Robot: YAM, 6 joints.
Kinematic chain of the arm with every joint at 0, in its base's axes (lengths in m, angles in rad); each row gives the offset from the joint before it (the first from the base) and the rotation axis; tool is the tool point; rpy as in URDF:
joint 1: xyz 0 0 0.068 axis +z
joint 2: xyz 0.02 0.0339 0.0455 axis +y
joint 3: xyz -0.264 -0.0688 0 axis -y
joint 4: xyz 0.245 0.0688 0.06 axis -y
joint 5: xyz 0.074 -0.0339 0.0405 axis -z
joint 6: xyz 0.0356 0 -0.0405 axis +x
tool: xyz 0 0 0 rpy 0 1.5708 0
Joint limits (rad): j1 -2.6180..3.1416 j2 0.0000..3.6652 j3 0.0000..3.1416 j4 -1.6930..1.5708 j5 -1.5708..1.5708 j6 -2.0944..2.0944
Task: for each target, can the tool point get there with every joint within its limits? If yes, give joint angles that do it. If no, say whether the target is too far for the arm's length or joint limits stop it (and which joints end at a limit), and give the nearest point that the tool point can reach.
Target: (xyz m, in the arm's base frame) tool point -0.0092 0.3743 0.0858
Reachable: yes | joints 1.6225 2.1468 0.7613 1.2054 0.2896 0.3401
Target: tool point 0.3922 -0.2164 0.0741
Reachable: yes | joints -0.5684 2.3204 1.1952 0.7206 -0.9387 -1.1570
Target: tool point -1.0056 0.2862 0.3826
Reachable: no: too far | nearest point -0.6015 0.1712 0.2723 | short by 0.434 m
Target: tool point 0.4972 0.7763 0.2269
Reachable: no: too far | nearest point 0.3457 0.5397 0.1916 | short by 0.283 m
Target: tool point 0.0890 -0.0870 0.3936
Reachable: yes | joints -0.8701 0.5923 0.8995 -0.2942 -0.3436 -1.2009
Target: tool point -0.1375 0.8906 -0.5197
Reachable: no: too far | nearest point -0.0817 0.5293 -0.2389 | short by 0.461 m
